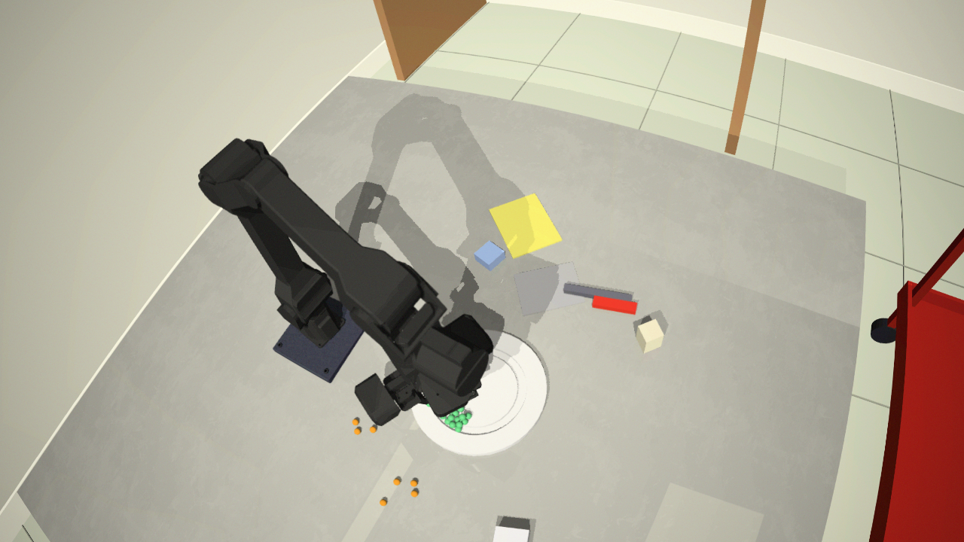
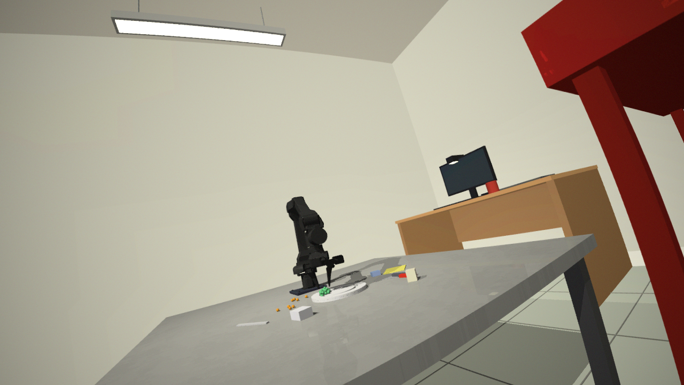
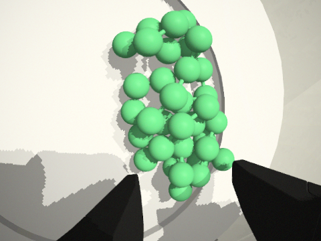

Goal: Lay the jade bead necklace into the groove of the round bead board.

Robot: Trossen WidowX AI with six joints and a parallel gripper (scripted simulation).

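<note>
The inner disc lies 40 mm to the left of my gripper tip, 40 mm ahead of it and 20 mm below it. From my gripper tip the other things lie so: blue cube 250 mm to the left, 100 mm behind, 20 mm below; grey sheet 250 mm to the left, 30 mm below, 20 mm ahead; bead board 40 mm to the left, 40 mm ahead, 20 mm below.
</note>
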